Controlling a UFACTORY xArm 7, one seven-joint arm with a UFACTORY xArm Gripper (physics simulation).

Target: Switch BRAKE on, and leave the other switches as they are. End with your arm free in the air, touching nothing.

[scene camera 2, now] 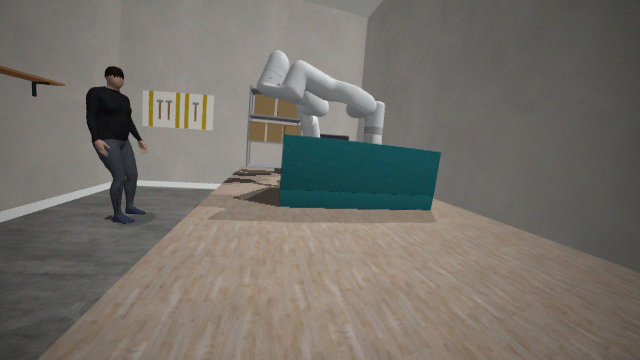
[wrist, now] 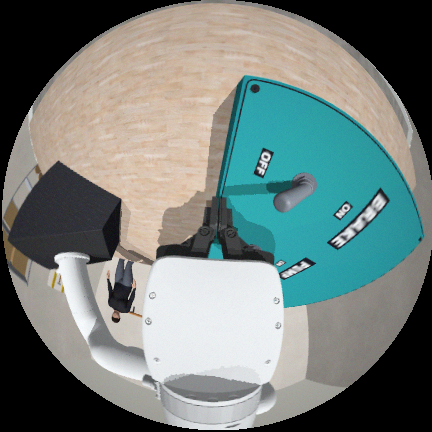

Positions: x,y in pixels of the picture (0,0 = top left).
A teal switch panel (scene camera 2: pixel 316 172): 55 cm from the lens.
